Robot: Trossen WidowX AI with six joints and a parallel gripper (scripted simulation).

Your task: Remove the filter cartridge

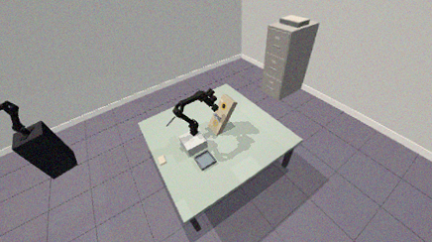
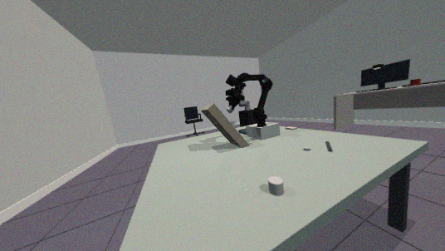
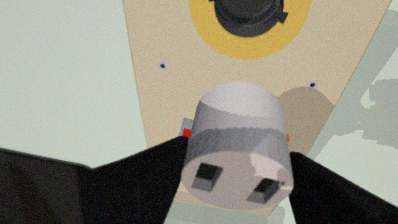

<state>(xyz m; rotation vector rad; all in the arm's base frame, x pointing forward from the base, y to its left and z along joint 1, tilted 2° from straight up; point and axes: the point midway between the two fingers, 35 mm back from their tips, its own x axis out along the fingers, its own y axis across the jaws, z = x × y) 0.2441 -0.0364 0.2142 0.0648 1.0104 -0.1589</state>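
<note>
My gripper tip is now 360 mm past the grey square tray, 220 mm to the left of it and 270 mm above it. Round my gripper tip: small tan piece (660 mm behind, 70 mm to the left, 270 mm below); then round grey filter cartridge (right at my gripper tip); then tan service panel (70 mm ahead, 10 mm to the right, 110 mm below).
</note>
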